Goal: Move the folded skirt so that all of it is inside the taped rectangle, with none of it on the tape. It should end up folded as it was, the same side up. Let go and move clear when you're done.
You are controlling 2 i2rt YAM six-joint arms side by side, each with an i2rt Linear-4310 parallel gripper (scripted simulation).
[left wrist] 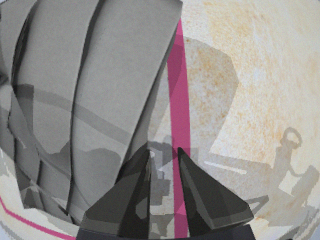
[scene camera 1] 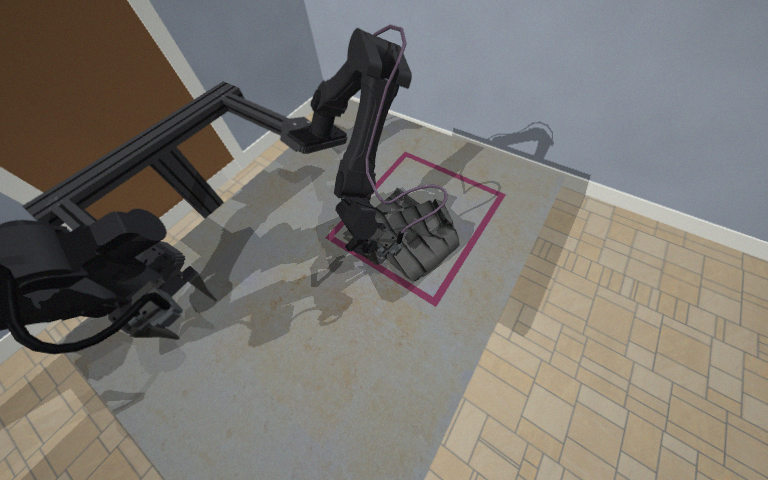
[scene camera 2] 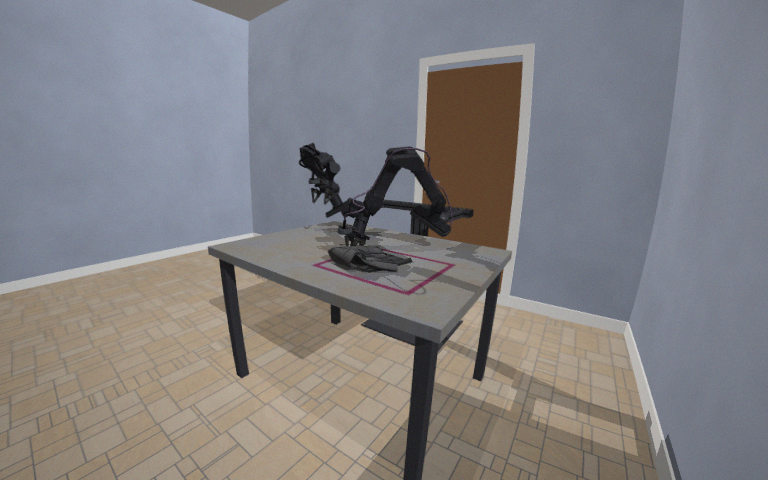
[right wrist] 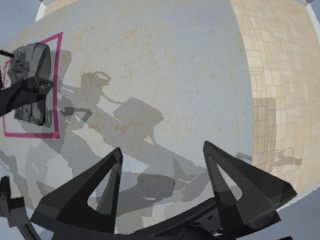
same spot on dark grey pleated skirt: (scene camera 2: 367, 258) = (scene camera 1: 432, 227)
